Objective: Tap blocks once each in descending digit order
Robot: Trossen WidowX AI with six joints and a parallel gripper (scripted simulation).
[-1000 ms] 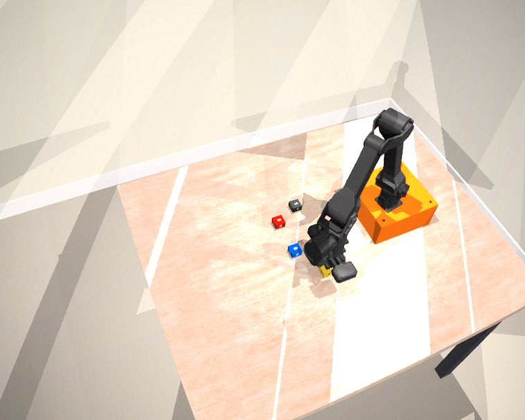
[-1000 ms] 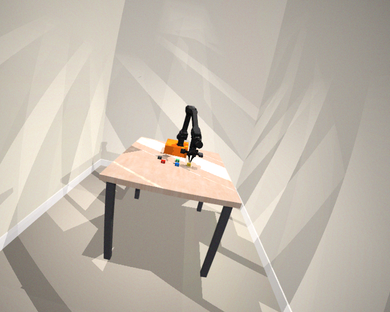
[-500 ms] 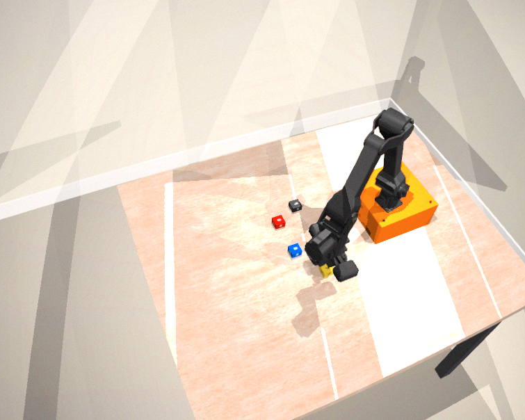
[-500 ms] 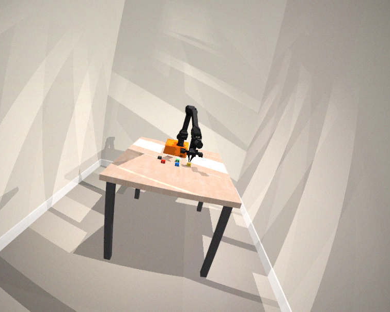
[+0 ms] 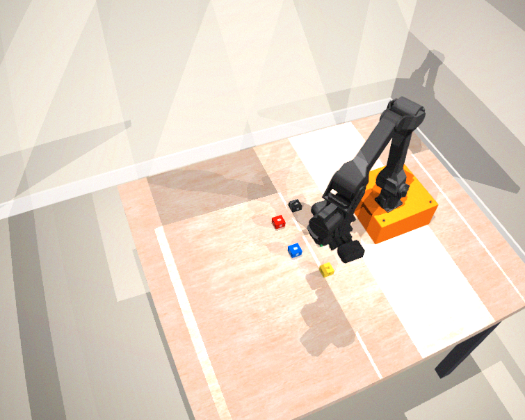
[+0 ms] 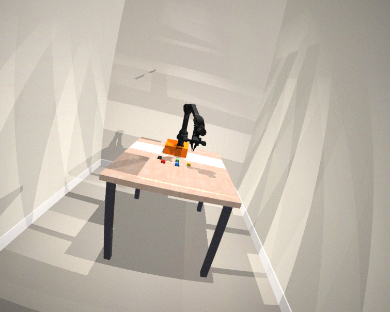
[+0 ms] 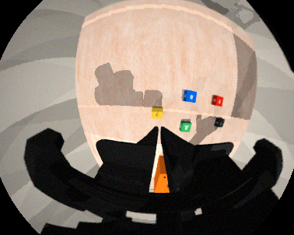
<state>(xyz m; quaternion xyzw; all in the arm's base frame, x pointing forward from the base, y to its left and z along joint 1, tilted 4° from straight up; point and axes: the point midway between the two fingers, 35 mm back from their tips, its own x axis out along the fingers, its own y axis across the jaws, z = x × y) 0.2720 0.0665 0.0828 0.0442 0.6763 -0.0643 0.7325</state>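
Right now the dark grey block is 6 cm behind my gripper tip, 25 cm to the right of it and 12 cm below it. The rest, counted from my gripper tip: blue block (4 cm ahead, 11 cm to the right, 12 cm below); green block (6 cm behind, 9 cm to the right, 12 cm below); yellow block (12 cm below).
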